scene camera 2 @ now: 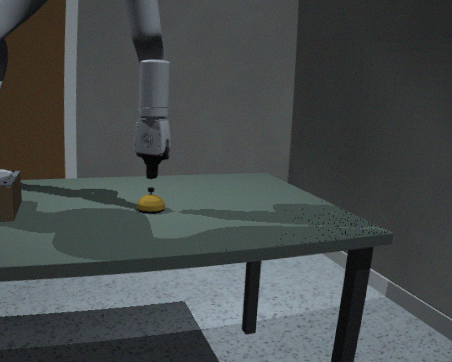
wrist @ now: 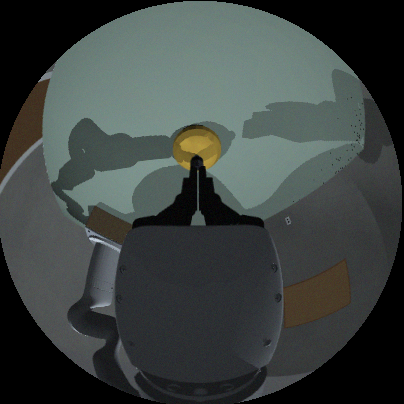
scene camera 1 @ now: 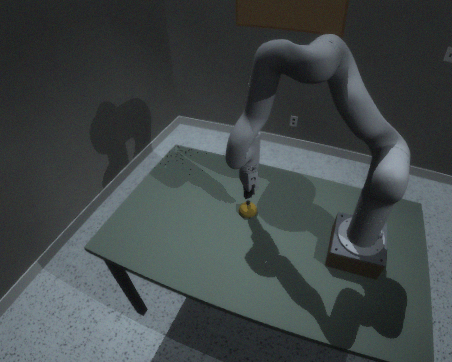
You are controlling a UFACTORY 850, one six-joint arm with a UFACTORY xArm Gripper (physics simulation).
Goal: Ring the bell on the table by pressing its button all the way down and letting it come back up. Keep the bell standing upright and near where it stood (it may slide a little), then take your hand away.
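A yellow dome-shaped bell [scene camera 1: 248,210] [scene camera 2: 150,204] [wrist: 197,142] stands upright on the green table [scene camera 1: 165,240] [scene camera 2: 240,192] [wrist: 200,65]. Its small black button [scene camera 1: 248,202] [scene camera 2: 150,190] [wrist: 197,161] stands up on a thin stem at the top of the dome. My gripper [scene camera 1: 249,196] [scene camera 2: 152,177] [wrist: 197,176] is shut and empty and points straight down. In scene camera 2 its tips are a short gap above the button. In the wrist view the fingertips overlap the near edge of the button.
The arm's base block [scene camera 1: 356,265] [scene camera 2: 7,202] [wrist: 107,225] stands on the table, to the right of the bell in scene camera 1. The arm arches high over the table between base and bell. Dark arm shadows cross the table around the bell.
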